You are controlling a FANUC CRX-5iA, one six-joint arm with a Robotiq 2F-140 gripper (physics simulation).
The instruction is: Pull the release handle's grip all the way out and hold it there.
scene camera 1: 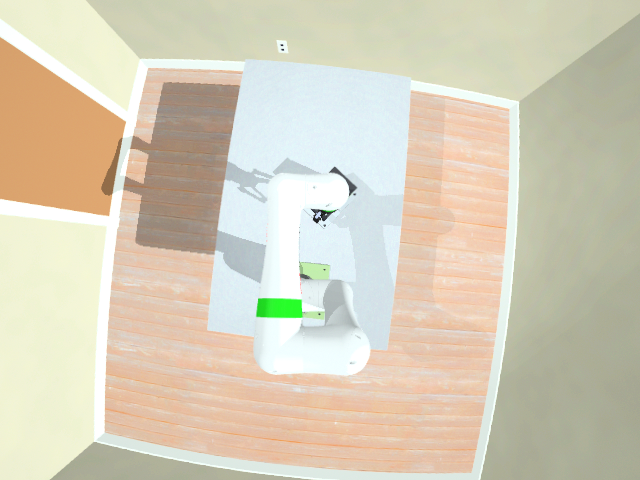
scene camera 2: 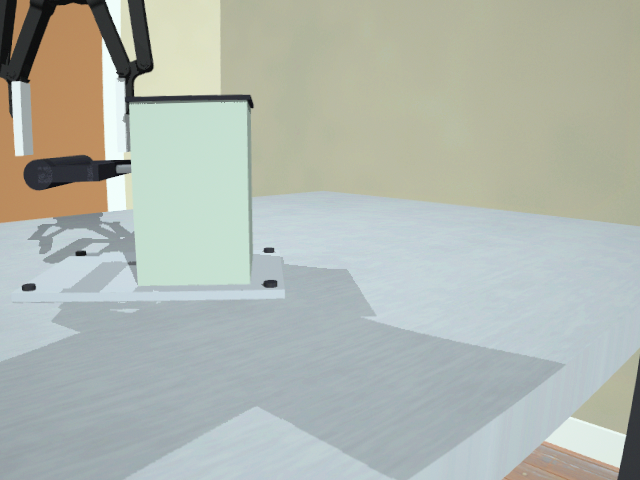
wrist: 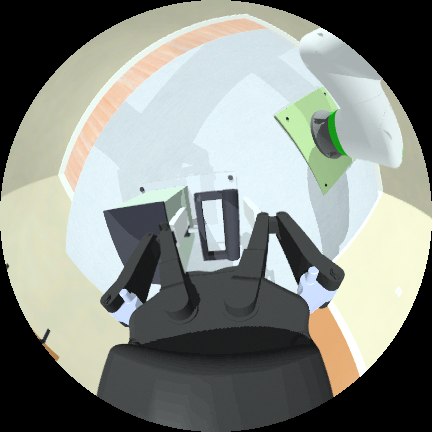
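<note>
The release handle [scene camera 2: 62, 173] [wrist: 231, 225] is a dark rectangular frame with a thick round grip bar, standing out from the side of a pale green housing [scene camera 2: 191, 191] with a dark lid [scene camera 1: 343, 180] [wrist: 137, 220]. A short light rod [scene camera 2: 123, 168] shows between handle and housing. My gripper [scene camera 2: 73, 149] [wrist: 214, 210] is open and points down, its tips slightly above the handle. In the wrist view one pad is on the housing side of the frame and the other beyond the grip bar; nothing is held. In scene camera 1 the arm hides most of the handle.
The housing stands on a white bolted plate [scene camera 2: 206, 295] [wrist: 212, 179] on the pale table [scene camera 1: 320, 113] [scene camera 2: 465, 310]. Its lid edge is close beside the nearer finger. The arm's base stands on a green plate [scene camera 1: 315, 269] [wrist: 300, 130].
</note>
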